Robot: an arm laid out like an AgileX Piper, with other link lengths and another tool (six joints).
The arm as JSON. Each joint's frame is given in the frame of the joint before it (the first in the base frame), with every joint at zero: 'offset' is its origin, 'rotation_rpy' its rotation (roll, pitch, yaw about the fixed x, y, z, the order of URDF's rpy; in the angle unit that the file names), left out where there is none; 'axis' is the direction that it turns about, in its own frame. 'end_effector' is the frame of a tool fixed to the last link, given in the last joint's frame.
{
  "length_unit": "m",
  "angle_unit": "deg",
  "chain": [
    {
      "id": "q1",
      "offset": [
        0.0,
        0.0,
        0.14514
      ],
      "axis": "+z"
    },
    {
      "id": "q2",
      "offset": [
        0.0,
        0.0,
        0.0
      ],
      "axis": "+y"
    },
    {
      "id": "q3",
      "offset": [
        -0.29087,
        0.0,
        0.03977
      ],
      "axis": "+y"
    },
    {
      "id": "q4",
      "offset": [
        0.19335,
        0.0,
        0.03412
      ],
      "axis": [
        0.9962,
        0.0,
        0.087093
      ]
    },
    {
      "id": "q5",
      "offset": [
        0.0,
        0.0,
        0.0
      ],
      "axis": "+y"
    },
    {
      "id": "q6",
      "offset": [
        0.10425,
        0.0,
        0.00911
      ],
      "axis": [
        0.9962,
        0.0,
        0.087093
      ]
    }
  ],
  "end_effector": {
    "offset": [
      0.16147,
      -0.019,
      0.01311
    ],
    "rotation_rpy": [
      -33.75,
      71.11,
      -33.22
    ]
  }
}
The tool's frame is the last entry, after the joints.
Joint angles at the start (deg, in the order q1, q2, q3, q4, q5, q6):
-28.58 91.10 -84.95 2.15 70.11 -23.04
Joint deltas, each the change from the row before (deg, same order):
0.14 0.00 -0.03 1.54 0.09 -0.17
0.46 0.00 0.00 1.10 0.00 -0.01
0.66 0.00 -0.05 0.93 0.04 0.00
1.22 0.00 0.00 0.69 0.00 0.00
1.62 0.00 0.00 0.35 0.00 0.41
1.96 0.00 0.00 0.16 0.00 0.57
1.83 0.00 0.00 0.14 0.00 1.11
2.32 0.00 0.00 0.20 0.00 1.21
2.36 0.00 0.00 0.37 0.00 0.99
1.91 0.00 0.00 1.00 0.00 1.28
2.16 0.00 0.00 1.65 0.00 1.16
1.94 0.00 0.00 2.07 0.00 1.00
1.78 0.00 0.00 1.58 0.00 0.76
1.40 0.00 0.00 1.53 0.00 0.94
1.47 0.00 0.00 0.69 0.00 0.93
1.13 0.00 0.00 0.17 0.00 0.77
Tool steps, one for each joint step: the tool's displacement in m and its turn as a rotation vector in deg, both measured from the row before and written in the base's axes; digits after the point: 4 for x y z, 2 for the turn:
0.0034 0.0067 -0.0001 1.33 -0.66 0.27
0.0035 0.0066 0.0000 0.97 -0.52 0.45
0.0036 0.0070 0.0003 0.82 -0.44 0.65
0.0044 0.0091 0.0001 0.62 -0.31 1.21
0.0043 0.0100 0.0000 0.45 -0.17 1.23
0.0043 0.0113 0.0000 0.34 -0.08 1.42
0.0034 0.0106 -0.0001 0.51 -0.06 0.78
0.0039 0.0137 -0.0001 0.60 -0.06 1.18
0.0036 0.0148 0.0000 0.69 -0.09 1.42
0.0031 0.0150 0.0002 1.41 -0.20 0.69
0.0032 0.0193 0.0005 2.01 -0.28 1.04
0.0025 0.0200 0.0010 2.38 -0.27 0.97
0.0013 0.0171 0.0010 1.83 -0.13 1.05
0.0005 0.0147 0.0011 1.85 -0.02 0.51
-0.0003 0.0115 0.0005 1.01 0.13 0.61
-0.0007 0.0073 0.0001 0.43 0.17 0.43

